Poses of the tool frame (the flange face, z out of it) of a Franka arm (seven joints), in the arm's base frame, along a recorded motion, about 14 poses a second.
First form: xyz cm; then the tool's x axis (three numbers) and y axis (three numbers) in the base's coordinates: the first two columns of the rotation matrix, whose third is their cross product.
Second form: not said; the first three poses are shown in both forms.
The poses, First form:
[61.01 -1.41 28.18 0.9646 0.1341 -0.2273 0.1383 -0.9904 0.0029]
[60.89 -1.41 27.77 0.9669 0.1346 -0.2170 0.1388 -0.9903 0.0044]
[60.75 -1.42 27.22 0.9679 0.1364 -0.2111 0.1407 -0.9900 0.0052]
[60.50 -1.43 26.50 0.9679 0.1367 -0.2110 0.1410 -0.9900 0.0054]
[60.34 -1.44 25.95 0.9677 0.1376 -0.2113 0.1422 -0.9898 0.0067]
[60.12 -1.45 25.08 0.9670 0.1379 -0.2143 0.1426 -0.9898 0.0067]
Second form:
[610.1 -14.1 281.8 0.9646 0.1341 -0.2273 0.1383 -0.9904 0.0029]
[608.9 -14.1 277.7 0.9669 0.1346 -0.2170 0.1388 -0.9903 0.0044]
[607.5 -14.2 272.2 0.9679 0.1364 -0.2111 0.1407 -0.9900 0.0052]
[605.0 -14.3 265.0 0.9679 0.1367 -0.2110 0.1410 -0.9900 0.0054]
[603.4 -14.4 259.5 0.9677 0.1376 -0.2113 0.1422 -0.9898 0.0067]
[601.2 -14.5 250.8 0.9670 0.1379 -0.2143 0.1426 -0.9898 0.0067]

